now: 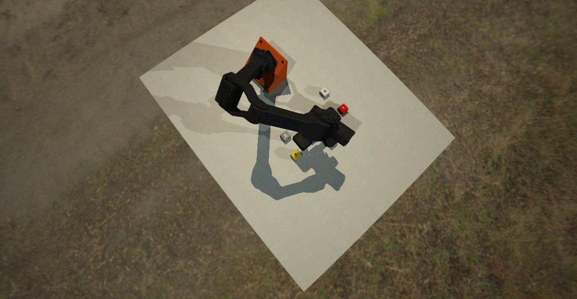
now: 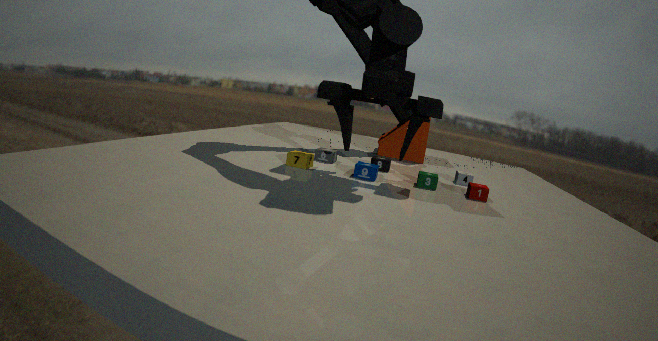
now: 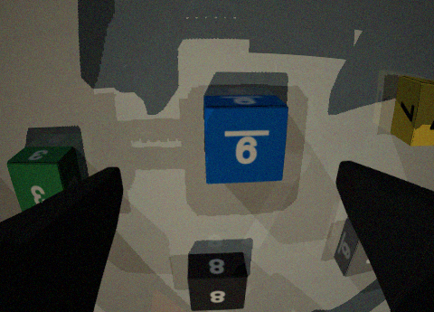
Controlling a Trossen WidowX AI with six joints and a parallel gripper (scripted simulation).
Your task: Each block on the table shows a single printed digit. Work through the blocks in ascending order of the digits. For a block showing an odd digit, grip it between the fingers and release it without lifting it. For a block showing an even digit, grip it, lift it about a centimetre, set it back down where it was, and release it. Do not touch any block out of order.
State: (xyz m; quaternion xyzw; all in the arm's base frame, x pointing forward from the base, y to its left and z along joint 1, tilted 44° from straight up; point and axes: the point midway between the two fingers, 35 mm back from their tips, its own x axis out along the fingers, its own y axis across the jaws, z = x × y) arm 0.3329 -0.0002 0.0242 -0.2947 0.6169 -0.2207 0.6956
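My gripper tip is 2 cm above the blue block 9, 1 cm to the left of it and 1 cm short of it. From my gripper tip the other things lie so: green block 3 (9 cm to the left, 2 cm below, 2 cm behind); yellow block (11 cm to the right, 3 cm ahead, 2 cm below); black block marked 8 (9 cm behind, 2 cm below).
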